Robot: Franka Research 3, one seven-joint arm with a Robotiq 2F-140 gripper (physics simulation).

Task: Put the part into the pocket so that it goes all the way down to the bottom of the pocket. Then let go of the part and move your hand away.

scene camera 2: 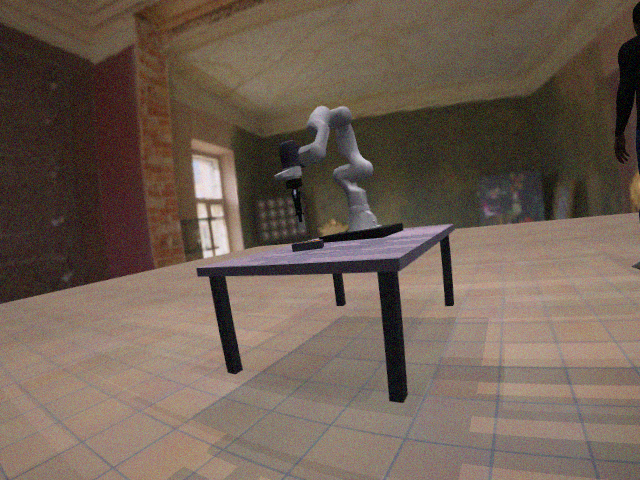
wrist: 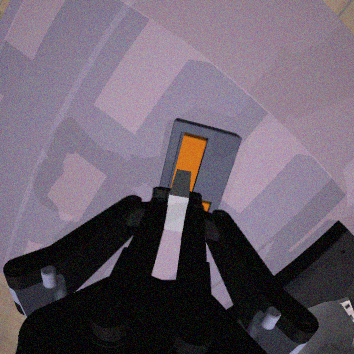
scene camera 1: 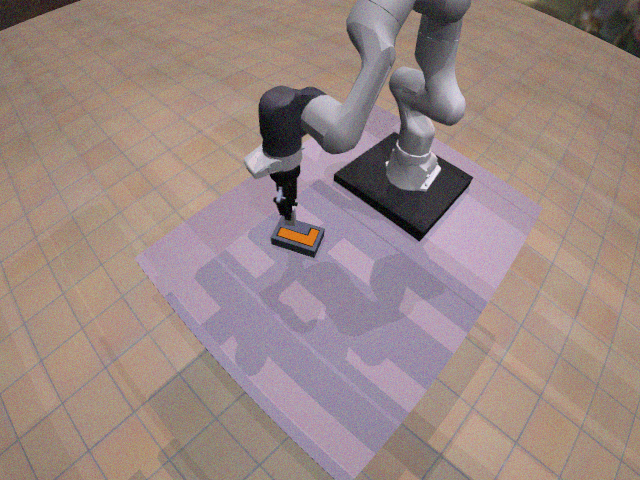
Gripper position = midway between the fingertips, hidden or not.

Scene:
My gripper [scene camera 1: 290,223] is shut, holding nothing. Also in view: an orange L-shaped part [wrist: 191,149].

